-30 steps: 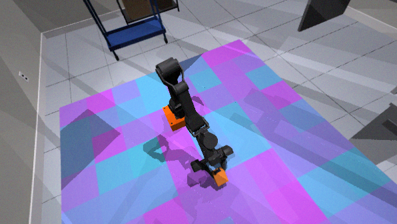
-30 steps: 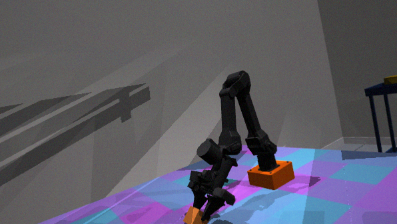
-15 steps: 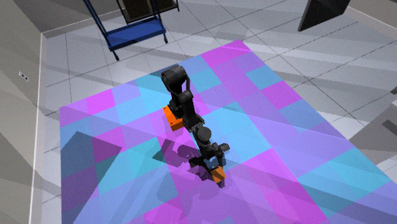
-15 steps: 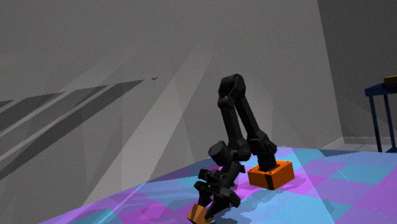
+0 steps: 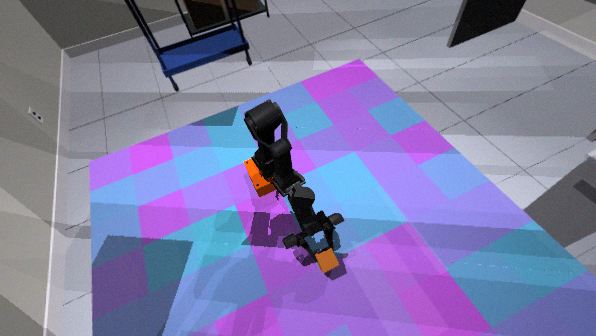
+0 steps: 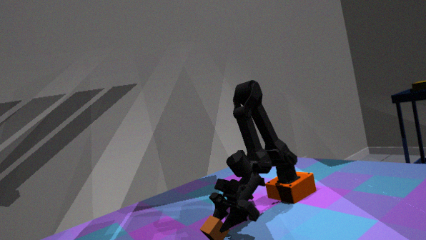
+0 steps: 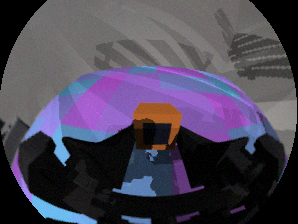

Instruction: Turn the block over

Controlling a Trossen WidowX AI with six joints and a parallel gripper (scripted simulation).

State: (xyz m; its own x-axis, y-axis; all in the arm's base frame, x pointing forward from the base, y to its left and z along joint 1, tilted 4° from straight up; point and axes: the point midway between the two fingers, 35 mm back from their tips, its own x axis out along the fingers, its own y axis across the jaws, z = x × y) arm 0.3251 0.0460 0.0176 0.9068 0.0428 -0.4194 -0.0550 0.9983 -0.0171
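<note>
Right now my gripper tip is 1 cm past the orange block.
</note>
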